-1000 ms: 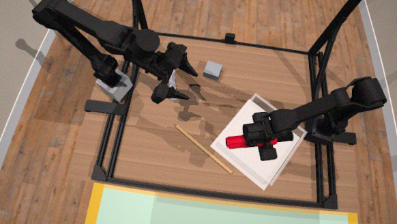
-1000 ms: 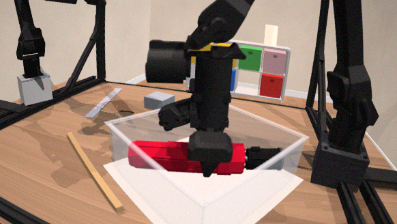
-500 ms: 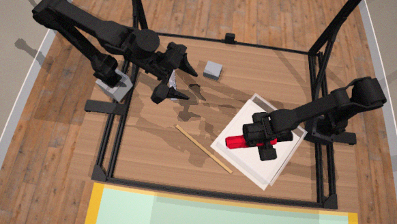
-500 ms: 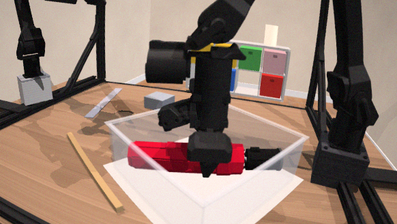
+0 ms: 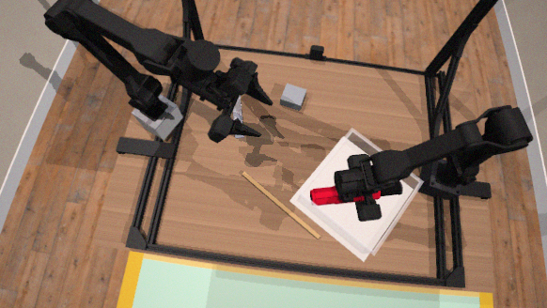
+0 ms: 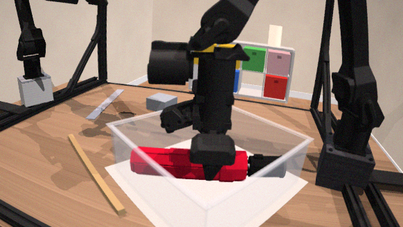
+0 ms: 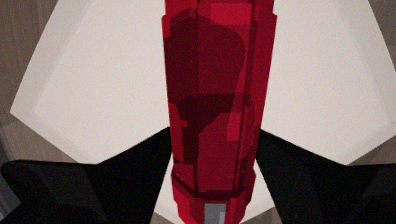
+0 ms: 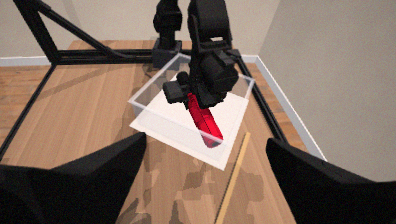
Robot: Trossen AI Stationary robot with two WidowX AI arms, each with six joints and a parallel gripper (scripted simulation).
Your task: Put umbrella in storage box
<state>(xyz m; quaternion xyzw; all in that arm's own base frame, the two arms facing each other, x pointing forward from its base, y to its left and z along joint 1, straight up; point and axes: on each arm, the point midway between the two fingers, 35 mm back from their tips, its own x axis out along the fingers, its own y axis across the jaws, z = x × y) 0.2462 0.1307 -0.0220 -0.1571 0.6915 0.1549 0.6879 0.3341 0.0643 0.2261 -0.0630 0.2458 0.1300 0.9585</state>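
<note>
Right now the storage box is 10 mm below my left hand. The rest, counted from my left hand: wooden stick (80 mm ahead, 220 mm to the right, 50 mm below); grey block (290 mm behind, 250 mm to the right, 40 mm below); folded umbrella (20 mm below).
</note>
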